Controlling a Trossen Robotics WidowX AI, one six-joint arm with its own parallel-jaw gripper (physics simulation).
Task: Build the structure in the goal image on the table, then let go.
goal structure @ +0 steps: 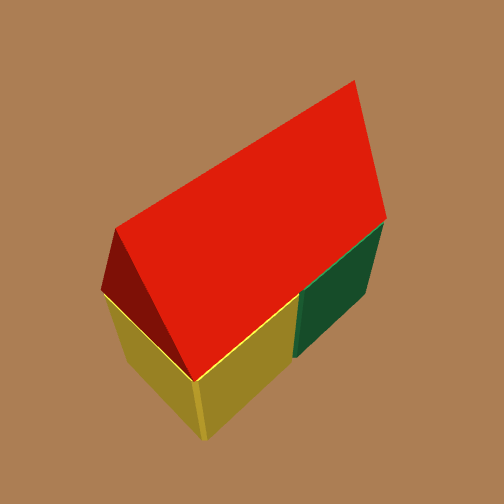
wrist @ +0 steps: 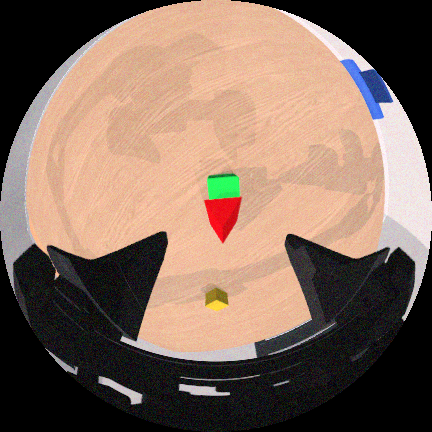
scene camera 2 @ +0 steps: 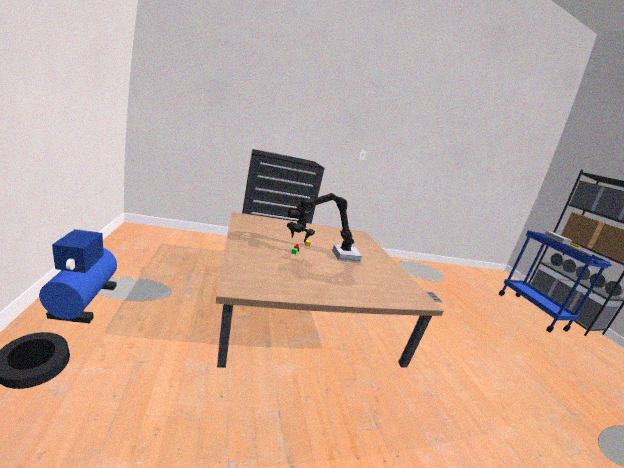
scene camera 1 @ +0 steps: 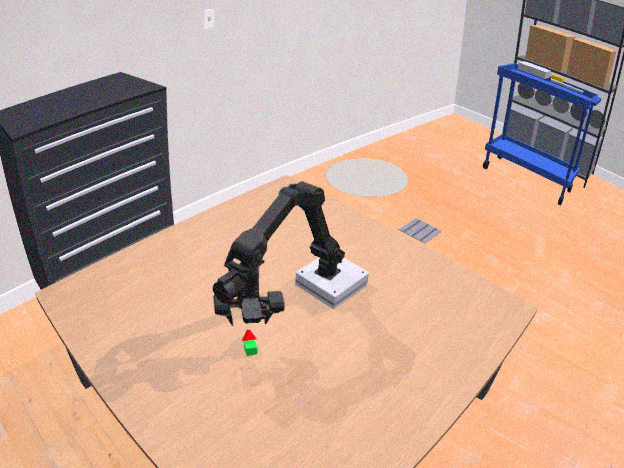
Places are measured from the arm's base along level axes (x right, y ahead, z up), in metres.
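Pixels of known places: gripper, fingertip midpoint: (wrist: 228, 239) (scene camera 2: 298, 240) (scene camera 1: 248, 324); arm's base, link origin: (scene camera 2: 345, 249) (scene camera 1: 327, 271).
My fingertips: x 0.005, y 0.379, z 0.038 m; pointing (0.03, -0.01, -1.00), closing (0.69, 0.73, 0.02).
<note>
Ahead of a thing's pixels: the offset from my fingertips to its top centre. Level surfaces: height alone.
A small green cube @(dx -0.014, dy +0.013, dz -0.061 m) (scene camera 1: 250, 348) (scene camera 2: 294, 250) (wrist: 223, 187) sits on the table. A red wedge @(dx +0.013, dy -0.005, dz -0.027 m) (scene camera 1: 248, 336) (scene camera 2: 297, 246) (wrist: 220, 215) is right against or very close to the cube, on the side toward the yellow cube; whether they touch is too small to tell. A yellow cube @(dx +0.142, dy -0.134, dz -0.061 m) (scene camera 2: 307, 243) (wrist: 216, 302) lies apart from both on the table; it does not show in scene camera 1. My gripper (scene camera 1: 249, 322) (scene camera 2: 299, 238) (wrist: 228, 239) is open and empty, raised above the blocks, with its fingers spread wide apart.
The blocks stand on the wooden table @(dz -0.094 m) (scene camera 1: 428, 322) (scene camera 2: 282, 289). The arm's white base (scene camera 1: 351, 282) (scene camera 2: 347, 256) is to their right in both scene views. A dark drawer cabinet (scene camera 1: 108, 166) (scene camera 2: 284, 183) stands beyond the table. Arm shadows cross the tabletop.
</note>
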